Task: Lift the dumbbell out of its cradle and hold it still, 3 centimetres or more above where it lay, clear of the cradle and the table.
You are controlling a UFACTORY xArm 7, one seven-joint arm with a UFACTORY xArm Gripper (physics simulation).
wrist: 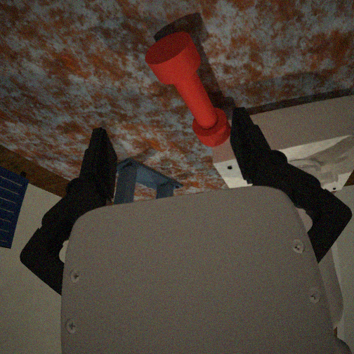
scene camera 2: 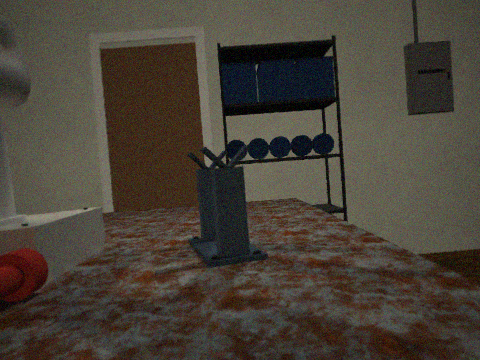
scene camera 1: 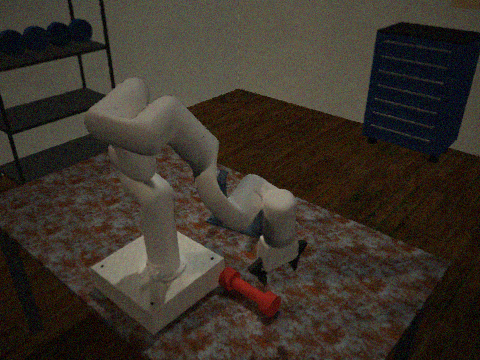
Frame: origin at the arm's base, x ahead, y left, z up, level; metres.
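Where they show: gripper, fingertip midpoint: [scene camera 1: 277,273]; arm's base, origin of the base link: [scene camera 1: 165,266].
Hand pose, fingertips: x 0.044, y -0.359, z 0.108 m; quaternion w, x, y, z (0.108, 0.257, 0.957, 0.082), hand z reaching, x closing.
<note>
Things, the pixels of their top centre, and the offset from my fingertips. Level surfaces: height alone.
- red dumbbell, middle of its top: [scene camera 1: 249,282] dx +0.050, dy +0.116, dz -0.130 m
- blue-grey cradle, middle of its top: [scene camera 2: 215,149] [scene camera 1: 238,179] dx +0.369, dy +0.351, dz -0.001 m
- mottled table, its level: dz -0.195 m
The red dumbbell [scene camera 1: 246,291] [scene camera 2: 22,275] [wrist: 195,97] lies on the table beside the robot's base, out of the cradle; whether its end touches the base is not clear. The blue-grey cradle [scene camera 1: 223,182] [scene camera 2: 232,210] [wrist: 127,182] has two uprights with V-shaped tops and holds nothing; the arm hides most of it in scene camera 1. My gripper [scene camera 1: 280,274] [wrist: 170,132] is open and empty, above the table near the dumbbell. In the wrist view the dumbbell's smaller-looking end shows close to the right fingertip. The gripper does not show in scene camera 2.
The white robot base [scene camera 1: 157,295] [scene camera 2: 55,240] [wrist: 300,120] stands right beside the dumbbell. The mottled table [scene camera 1: 350,280] [scene camera 2: 150,320] carries base, dumbbell and cradle. A blue drawer cabinet [scene camera 1: 410,90] [wrist: 10,207] and a shelf rack [scene camera 1: 109,65] [scene camera 2: 341,175] stand beyond the table.
</note>
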